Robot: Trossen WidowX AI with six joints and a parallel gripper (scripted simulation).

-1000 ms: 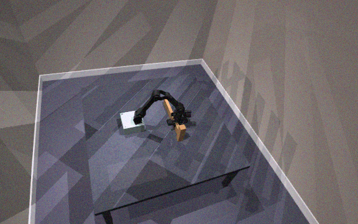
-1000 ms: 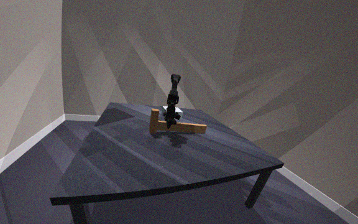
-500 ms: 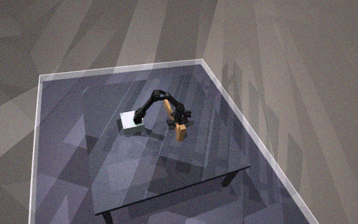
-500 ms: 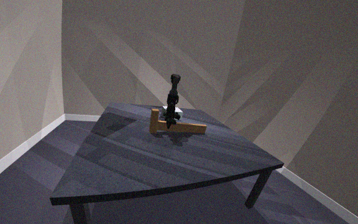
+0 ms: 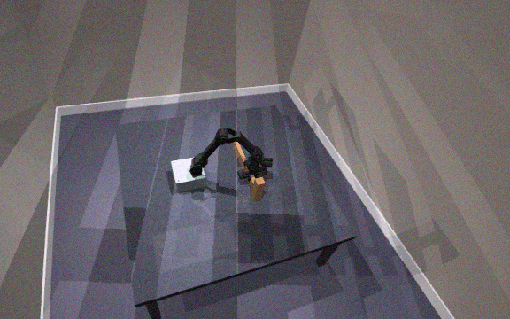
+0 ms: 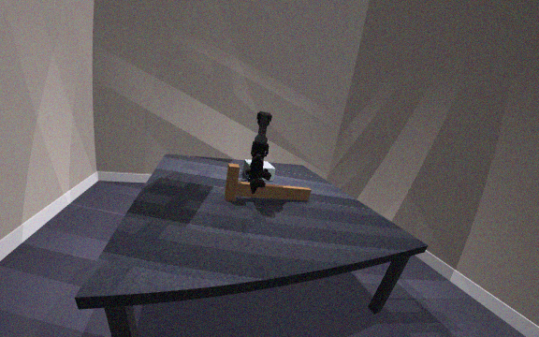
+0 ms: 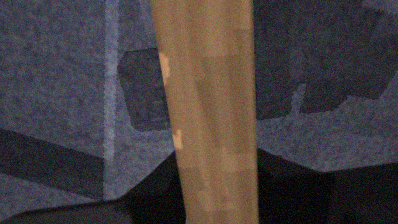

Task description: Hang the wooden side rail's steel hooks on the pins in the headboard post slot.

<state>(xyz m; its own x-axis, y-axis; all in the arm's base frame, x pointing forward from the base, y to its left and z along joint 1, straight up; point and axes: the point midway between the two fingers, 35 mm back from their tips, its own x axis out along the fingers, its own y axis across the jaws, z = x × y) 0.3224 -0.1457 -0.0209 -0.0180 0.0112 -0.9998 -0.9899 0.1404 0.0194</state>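
Now: gripper tip 2 cm past the headboard post, 11 cm to the left of it and 4 cm below it.
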